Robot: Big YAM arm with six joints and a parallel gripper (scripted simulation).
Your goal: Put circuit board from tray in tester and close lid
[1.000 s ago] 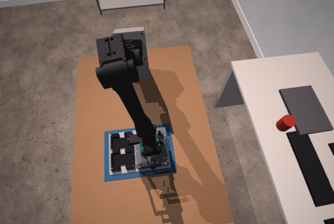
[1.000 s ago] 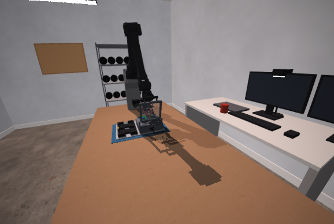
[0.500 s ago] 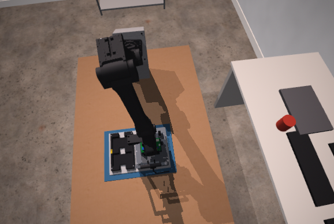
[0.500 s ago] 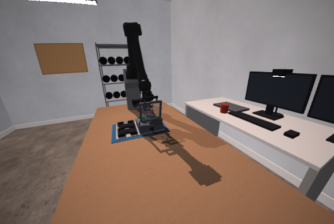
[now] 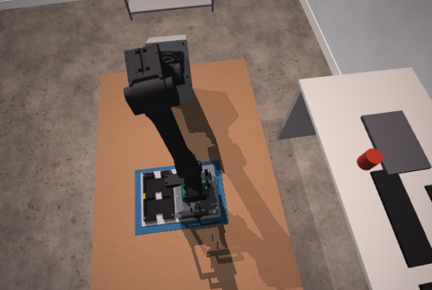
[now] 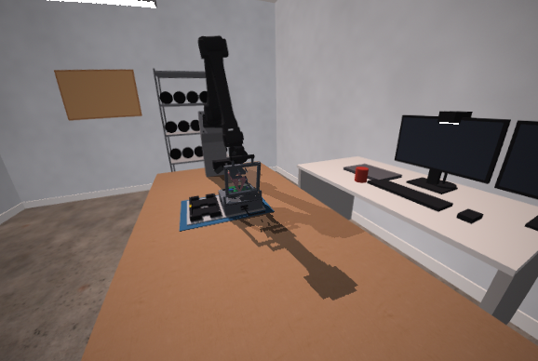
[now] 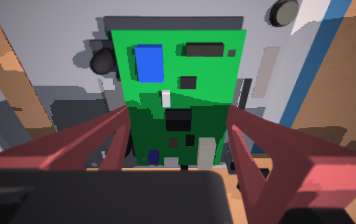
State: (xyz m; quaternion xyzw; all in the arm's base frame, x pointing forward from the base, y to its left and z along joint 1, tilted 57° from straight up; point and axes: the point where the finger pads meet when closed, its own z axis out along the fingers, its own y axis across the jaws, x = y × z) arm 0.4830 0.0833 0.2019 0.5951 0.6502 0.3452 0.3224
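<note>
My gripper is now right at the green circuit board. From my hand the other things lie so: clear lid: 13 cm ahead, 10 cm above, 2 cm to the left.
</note>
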